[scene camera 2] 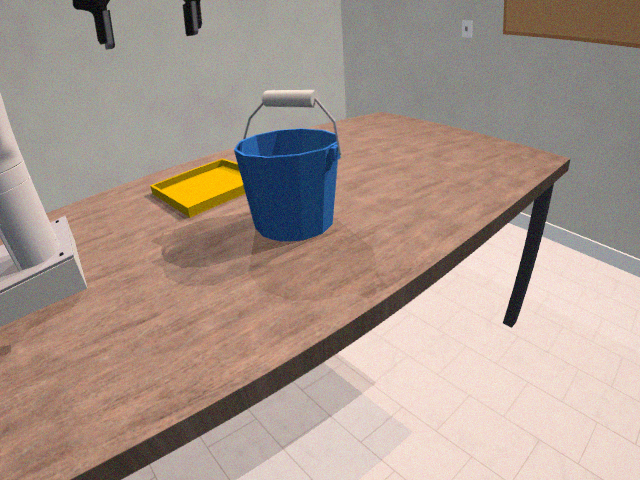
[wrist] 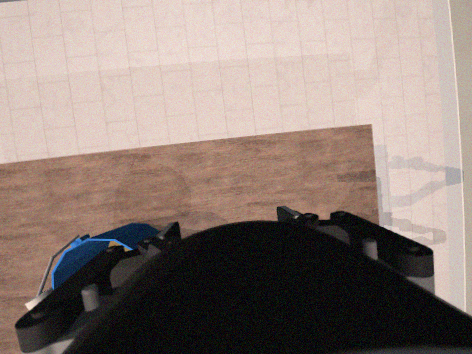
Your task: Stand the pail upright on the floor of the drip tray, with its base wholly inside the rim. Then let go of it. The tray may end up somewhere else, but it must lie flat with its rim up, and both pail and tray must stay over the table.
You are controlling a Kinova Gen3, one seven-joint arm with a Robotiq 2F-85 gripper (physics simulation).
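Frame: origin at the arm's base, x ahead, y left, z up, level; millimetres.
Seen in the pictures: gripper, fingertip midpoint: [scene camera 2: 152, 41]; arm's base at its link origin: [scene camera 2: 39, 254].
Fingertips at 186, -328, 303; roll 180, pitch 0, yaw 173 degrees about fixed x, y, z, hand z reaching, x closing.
Observation:
Offsets run from my fingertips to a thing's top centre, as dx, dy, dz. "spot": to the spot under its first point. Level surfaces: height alone.
The blue pail @[spot: +224, +45, -269] [scene camera 2: 294, 191] [wrist: 135, 234] stands upright on the table, in front of and partly hiding the tray in the scene view. Its wire bail is raised, with the white grip @[+299, +120, -111] [scene camera 2: 288, 98] [wrist: 35, 302] above the opening. The yellow drip tray @[+279, +441, -346] [scene camera 2: 217, 200] lies flat with its rim up; its right end is hidden behind the pail. A small yellow patch shows by the pail in the wrist view. My gripper [scene camera 2: 149, 40] [wrist: 229, 225] is open and empty, high above the tray and left of the pail in the scene view. Its body hides part of the pail in the wrist view.
The wooden table @[dz -371] [scene camera 2: 439, 170] [wrist: 250, 170] has its front edge running diagonally in the scene view, with tiled floor [scene camera 2: 465, 351] [wrist: 200, 75] beyond. The white arm base [scene camera 2: 46, 279] stands at the table's left. A grey wall [scene camera 2: 232, 77] rises behind the table.

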